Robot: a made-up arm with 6 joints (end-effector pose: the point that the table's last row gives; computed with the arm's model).
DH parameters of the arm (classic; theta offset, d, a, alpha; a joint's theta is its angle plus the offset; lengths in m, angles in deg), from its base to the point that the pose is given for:
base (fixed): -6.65 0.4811 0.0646 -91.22
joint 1: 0 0.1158 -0.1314 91.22
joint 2: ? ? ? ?
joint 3: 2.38 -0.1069 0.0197 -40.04
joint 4: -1.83 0.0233 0.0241 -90
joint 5: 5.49 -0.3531 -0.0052 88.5
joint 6: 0 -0.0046 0.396 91.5
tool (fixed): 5.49 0.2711 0 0
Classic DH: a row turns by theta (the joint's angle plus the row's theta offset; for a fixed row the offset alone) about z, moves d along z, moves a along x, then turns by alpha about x.
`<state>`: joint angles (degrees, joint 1 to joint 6).
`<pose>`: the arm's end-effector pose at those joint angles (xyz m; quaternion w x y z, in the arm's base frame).
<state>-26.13 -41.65 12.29 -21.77 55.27 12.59</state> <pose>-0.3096 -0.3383 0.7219 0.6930 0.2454 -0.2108 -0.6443</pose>
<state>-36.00 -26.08 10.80 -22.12 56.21 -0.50</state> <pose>-0.3344 -0.2790 0.7771 0.7161 0.1985 -0.3724 -0.5559</pose>
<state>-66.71 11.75 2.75 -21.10 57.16 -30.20</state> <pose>-0.5342 -0.0889 0.5947 0.5204 0.1335 -0.7899 -0.2955</pose>
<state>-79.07 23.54 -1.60 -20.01 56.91 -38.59</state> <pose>-0.5586 -0.0624 0.4240 0.3807 0.1272 -0.8927 -0.2048</pose>
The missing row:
joint 2: 5.12 -0.1248 0.0448 -49.98
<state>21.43 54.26 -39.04 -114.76 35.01 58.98</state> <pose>-0.1657 -0.2989 0.4096 0.7079 0.5558 -0.4173 0.1256</pose>
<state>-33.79 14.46 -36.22 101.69 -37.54 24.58</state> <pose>0.7618 0.2464 0.3746 0.8067 0.1132 0.4992 0.2954</pose>
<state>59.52 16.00 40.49 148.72 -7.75 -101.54</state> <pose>-0.5788 0.4624 -0.0652 0.3173 0.1158 0.8668 0.3667</pose>
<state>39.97 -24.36 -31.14 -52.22 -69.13 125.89</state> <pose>-0.0613 -0.0629 0.3405 0.5032 -0.3613 0.7523 -0.2242</pose>
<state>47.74 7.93 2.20 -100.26 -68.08 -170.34</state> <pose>-0.3076 -0.3072 0.2769 0.3764 -0.3867 0.8230 -0.1774</pose>
